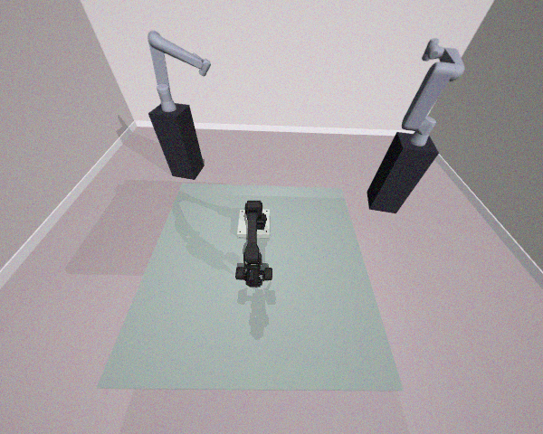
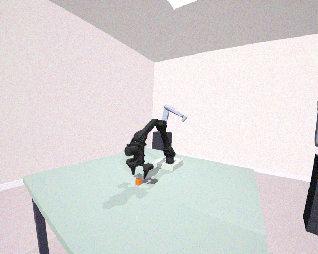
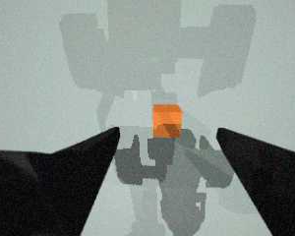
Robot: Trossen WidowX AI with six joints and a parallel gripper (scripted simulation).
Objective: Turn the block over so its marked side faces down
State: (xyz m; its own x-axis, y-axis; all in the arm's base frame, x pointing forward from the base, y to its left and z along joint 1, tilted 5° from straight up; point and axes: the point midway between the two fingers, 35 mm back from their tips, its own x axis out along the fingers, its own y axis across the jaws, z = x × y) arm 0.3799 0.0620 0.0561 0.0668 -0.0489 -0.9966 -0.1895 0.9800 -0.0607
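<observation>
Now: the small orange block 30 mm below my gripper tip and 10 mm behind it.
</observation>
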